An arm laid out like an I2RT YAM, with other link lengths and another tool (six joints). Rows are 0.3 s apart.
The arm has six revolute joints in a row. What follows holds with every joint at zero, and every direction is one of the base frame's.
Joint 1 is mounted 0.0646 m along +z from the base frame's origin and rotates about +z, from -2.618 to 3.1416 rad.
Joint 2 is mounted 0.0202 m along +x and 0.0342 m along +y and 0.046 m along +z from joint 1 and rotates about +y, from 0 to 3.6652 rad.
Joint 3 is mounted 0.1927 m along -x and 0.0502 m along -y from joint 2 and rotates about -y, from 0 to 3.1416 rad.
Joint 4 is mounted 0.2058 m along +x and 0.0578 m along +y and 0.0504 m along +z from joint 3 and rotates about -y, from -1.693 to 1.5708 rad.
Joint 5 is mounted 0.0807 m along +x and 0.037 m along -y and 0.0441 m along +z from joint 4 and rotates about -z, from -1.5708 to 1.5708 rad.
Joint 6 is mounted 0.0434 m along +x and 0.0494 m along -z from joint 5 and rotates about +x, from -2.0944 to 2.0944 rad.
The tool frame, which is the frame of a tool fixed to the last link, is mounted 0.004 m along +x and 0.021 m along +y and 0.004 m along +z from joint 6; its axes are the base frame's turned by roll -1.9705, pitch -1.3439 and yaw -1.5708 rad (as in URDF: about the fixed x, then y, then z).
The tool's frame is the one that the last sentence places.
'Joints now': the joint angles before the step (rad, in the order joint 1, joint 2, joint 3, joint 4, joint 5, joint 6). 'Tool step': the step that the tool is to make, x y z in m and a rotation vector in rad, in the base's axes. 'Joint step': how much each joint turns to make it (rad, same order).
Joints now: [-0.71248, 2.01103, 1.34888, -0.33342, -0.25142, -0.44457]
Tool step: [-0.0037, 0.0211, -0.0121, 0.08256, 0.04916, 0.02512]
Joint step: [0.03723, -0.00848, -0.05725, -0.03466, -0.02143, 0.02763]
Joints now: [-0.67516, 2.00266, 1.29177, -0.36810, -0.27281, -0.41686]
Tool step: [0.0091, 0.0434, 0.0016, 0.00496, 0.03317, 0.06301]
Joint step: [0.12776, -0.06498, -0.07439, -0.00768, 0.04335, 0.05199]
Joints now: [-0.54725, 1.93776, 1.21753, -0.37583, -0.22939, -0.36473]
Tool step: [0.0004, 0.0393, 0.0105, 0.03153, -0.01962, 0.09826]
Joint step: [0.10544, -0.09341, -0.07565, -0.00961, -0.02958, 0.02414]
